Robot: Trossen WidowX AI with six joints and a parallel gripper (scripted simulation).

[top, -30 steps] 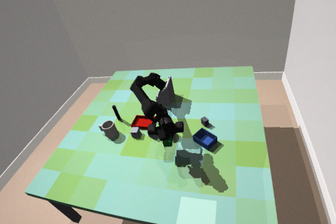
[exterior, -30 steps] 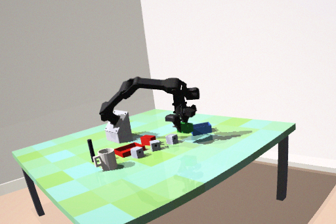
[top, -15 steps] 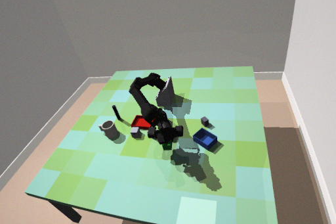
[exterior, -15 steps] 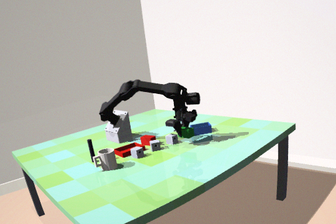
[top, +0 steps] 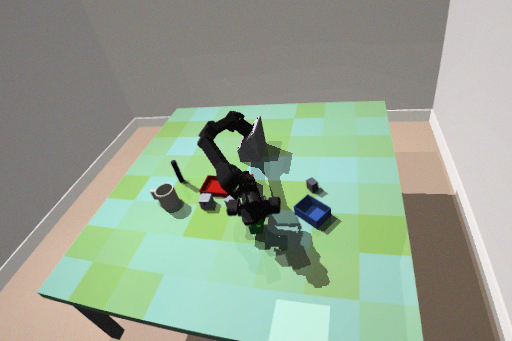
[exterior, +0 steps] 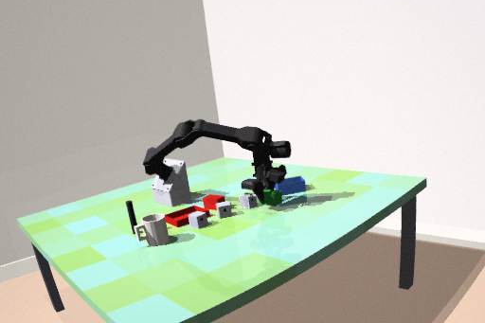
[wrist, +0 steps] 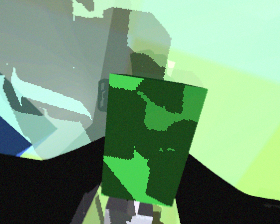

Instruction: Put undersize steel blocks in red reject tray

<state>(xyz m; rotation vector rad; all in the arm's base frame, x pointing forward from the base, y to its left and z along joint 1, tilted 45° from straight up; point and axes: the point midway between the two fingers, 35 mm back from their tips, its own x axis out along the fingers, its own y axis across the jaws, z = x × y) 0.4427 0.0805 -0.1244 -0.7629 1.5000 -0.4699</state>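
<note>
The steel block is 90 mm behind my gripper tip, 10 mm to the right of it and 10 mm below it. The rest, counted from my gripper tip: green GO gauge (20 mm above, 10 mm behind); then blue tray (190 mm to the left, 70 mm behind, 20 mm below); then darker grey block (210 mm behind, 170 mm to the left, 10 mm below).
</note>
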